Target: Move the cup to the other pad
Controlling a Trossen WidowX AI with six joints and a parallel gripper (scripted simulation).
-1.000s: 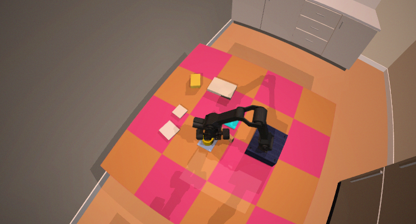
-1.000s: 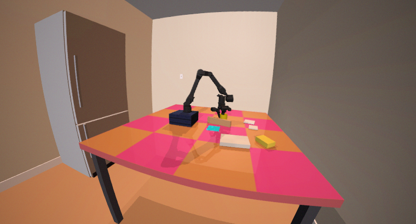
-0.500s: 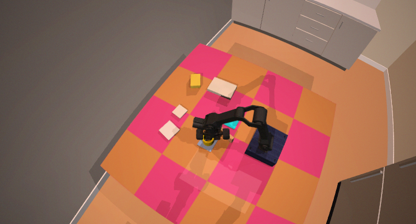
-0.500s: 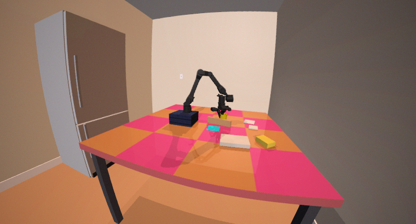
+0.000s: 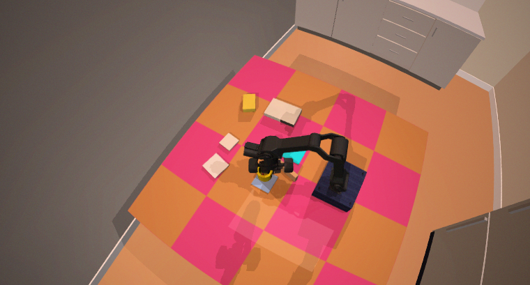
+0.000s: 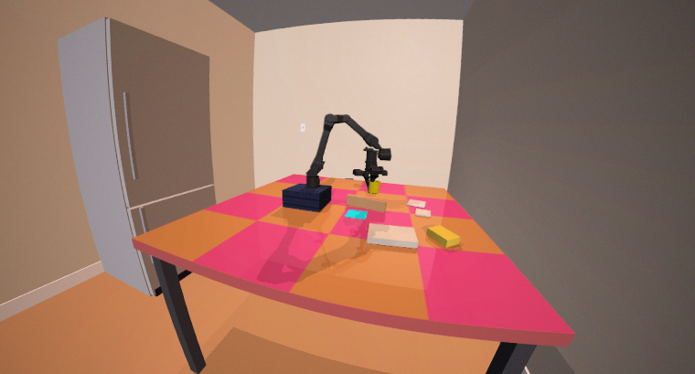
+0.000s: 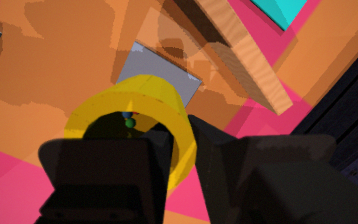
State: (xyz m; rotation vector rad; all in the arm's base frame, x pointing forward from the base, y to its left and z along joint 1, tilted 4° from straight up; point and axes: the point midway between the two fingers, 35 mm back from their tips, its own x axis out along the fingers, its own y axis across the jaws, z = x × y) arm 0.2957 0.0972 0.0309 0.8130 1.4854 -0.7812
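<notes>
Now: gripper tip 30 mm past the cyan pad, 190 mm to the left of it and 100 mm above it. Round my gripper tip: pale blue pad (20 mm ahead, 20 mm to the left, 100 mm below); yellow cup (20 mm ahead, 20 mm to the left); wooden bar (80 mm to the right, 70 mm below).
</notes>
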